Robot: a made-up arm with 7 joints. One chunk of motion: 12 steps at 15 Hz.
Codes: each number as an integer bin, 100 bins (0 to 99) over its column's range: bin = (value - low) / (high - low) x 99, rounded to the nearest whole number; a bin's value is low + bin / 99 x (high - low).
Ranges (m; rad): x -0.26..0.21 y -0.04..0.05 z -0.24..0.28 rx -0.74..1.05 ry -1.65..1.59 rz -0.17..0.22
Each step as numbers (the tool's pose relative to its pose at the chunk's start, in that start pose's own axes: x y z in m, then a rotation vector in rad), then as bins.
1 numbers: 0.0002 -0.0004 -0.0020 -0.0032 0.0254 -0.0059
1 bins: 55 44 45 41 51 42
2 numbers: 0.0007 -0.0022 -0.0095 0.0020 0.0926 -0.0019
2 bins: 55 42 44 41 53 43
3 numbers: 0.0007 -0.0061 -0.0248 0.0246 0.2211 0.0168
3 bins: 55 37 41 42 57 47
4 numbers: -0.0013 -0.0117 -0.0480 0.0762 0.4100 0.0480
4 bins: 54 31 37 45 63 55
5 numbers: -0.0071 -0.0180 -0.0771 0.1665 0.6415 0.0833
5 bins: 53 24 31 50 70 64
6 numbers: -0.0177 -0.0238 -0.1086 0.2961 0.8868 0.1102
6 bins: 51 18 25 57 78 71
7 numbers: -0.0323 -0.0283 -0.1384 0.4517 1.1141 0.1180
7 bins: 48 13 19 66 84 73
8 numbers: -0.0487 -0.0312 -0.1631 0.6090 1.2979 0.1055
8 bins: 45 10 15 75 90 70
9 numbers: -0.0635 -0.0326 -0.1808 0.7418 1.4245 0.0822
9 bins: 41 8 11 82 94 64
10 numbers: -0.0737 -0.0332 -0.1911 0.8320 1.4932 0.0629
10 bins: 39 7 9 87 96 59
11 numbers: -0.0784 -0.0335 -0.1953 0.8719 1.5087 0.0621
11 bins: 38 7 9 89 97 59
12 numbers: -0.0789 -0.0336 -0.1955 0.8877 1.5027 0.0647
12 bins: 38 7 8 90 96 60
